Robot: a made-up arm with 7 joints. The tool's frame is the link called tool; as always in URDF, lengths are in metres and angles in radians. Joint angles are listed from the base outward.
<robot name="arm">
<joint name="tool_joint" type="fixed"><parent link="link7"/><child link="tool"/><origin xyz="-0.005 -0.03 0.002" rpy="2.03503 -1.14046 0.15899"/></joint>
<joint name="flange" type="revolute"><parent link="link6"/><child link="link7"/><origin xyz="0.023 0.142 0.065" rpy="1.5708 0 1.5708"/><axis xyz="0 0 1"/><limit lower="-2.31" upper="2.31"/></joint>
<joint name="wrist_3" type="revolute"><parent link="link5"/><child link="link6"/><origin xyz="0.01 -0.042 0.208" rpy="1.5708 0 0"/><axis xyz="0 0 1"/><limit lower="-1.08" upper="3.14"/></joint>
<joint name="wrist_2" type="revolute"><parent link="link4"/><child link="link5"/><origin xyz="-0.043 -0.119 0.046" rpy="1.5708 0 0"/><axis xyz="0 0 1"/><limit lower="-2.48" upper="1.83"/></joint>
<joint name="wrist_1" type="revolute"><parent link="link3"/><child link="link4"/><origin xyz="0.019 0.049 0.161" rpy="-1.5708 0 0"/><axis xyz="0 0 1"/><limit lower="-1.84" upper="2.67"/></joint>
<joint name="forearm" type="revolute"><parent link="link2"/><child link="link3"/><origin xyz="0.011 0.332 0.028" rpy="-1.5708 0 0"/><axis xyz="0 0 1"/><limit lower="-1.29" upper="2.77"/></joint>
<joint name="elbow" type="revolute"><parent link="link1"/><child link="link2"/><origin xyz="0.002 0.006 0.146" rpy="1.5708 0 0"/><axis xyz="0 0 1"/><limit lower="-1.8" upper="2.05"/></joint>
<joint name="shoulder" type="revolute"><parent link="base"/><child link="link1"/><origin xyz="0.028 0.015 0.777" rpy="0 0 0"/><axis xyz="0 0 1"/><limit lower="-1.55" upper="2.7"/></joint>
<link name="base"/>
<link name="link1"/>
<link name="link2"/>
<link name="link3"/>
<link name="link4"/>
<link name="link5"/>
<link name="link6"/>
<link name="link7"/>
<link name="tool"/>
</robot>
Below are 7 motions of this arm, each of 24 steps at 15 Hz.
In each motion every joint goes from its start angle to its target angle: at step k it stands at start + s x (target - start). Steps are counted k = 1, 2, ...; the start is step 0. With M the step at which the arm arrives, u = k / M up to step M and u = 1 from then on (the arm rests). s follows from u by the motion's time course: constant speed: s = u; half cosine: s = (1 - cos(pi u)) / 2; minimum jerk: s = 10 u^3 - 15 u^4 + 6 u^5.
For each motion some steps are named. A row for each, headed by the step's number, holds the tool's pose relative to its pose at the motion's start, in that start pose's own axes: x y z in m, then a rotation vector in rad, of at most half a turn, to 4 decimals.
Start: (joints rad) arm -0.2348 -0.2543 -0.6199 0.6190 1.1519 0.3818 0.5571
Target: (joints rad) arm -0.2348 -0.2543 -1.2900 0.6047 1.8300 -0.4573 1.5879
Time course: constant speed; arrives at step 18
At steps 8, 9, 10, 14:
8: 0.0225 -0.0505 0.0036 0.4019 0.3747 -0.0068
9: 0.0241 -0.0556 0.0040 0.4455 0.4215 -0.0111
10: 0.0254 -0.0604 0.0044 0.4874 0.4683 -0.0164
14: 0.0275 -0.0762 0.0058 0.6377 0.6552 -0.0495

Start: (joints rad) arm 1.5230 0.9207 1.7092 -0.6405 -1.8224 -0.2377 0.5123
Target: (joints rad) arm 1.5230 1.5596 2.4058 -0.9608 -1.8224 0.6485 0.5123
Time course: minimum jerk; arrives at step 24
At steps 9, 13, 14, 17, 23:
9: -0.0682 -0.0591 -0.0317 0.1648 -0.2939 0.1165
13: -0.1280 -0.1071 -0.0790 0.3571 -0.5781 0.2407
14: -0.1409 -0.1159 -0.0920 0.4060 -0.6423 0.2713
17: -0.1716 -0.1322 -0.1268 0.5313 -0.7943 0.3499
23: -0.1939 -0.1388 -0.1549 0.6274 -0.9001 0.4107

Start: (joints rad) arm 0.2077 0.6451 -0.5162 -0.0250 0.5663 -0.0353 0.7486
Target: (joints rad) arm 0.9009 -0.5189 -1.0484 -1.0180 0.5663 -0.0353 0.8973
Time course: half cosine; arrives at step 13
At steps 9, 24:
9: 0.2403 0.4256 -0.2619 -0.2023 0.0433 0.3962
24: 0.1339 0.5804 -0.3324 -0.2604 -0.0438 0.6260

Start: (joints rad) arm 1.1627 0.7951 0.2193 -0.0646 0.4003 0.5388 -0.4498
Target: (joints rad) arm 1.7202 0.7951 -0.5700 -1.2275 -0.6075 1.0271 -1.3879
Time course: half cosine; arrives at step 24
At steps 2, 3, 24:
2: -0.0094 -0.0099 0.0020 -0.0395 0.0007 -0.0262
3: -0.0212 -0.0216 0.0047 -0.0884 0.0024 -0.0582
24: -0.4909 0.0227 0.1985 -2.2810 1.1060 -0.8519

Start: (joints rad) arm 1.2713 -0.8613 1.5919 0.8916 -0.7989 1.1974 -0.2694
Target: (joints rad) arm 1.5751 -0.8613 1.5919 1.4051 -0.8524 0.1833 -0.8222
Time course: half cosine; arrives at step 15
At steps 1, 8, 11, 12, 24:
1: 0.0033 0.0043 0.0015 -0.0036 -0.0033 0.0181
8: 0.0978 0.2397 0.1019 -0.2331 -0.2954 0.8930
11: 0.0905 0.3610 0.1650 -0.3826 -0.5289 1.3252
12: 0.0832 0.3889 0.1803 -0.4219 -0.5928 1.4294
24: 0.0701 0.4253 0.2007 -0.4768 -0.6831 1.5698

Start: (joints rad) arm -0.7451 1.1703 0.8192 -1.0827 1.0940 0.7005 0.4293
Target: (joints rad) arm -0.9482 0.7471 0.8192 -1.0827 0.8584 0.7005 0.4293
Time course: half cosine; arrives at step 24
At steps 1, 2, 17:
1: -0.0003 -0.0009 -0.0011 -0.0010 0.0017 -0.0017
2: -0.0014 -0.0034 -0.0044 -0.0039 0.0069 -0.0067
17: -0.1039 -0.1469 -0.1842 -0.2230 0.3405 -0.2818

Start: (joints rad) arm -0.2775 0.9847 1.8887 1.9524 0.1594 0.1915 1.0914
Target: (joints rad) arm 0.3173 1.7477 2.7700 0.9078 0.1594 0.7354 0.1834
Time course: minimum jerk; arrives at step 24
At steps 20, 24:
20: -0.1969 0.6764 -0.6790 -1.7712 -1.8472 -0.2536
24: -0.1798 0.6876 -0.7061 -1.8368 -1.8936 -0.2452

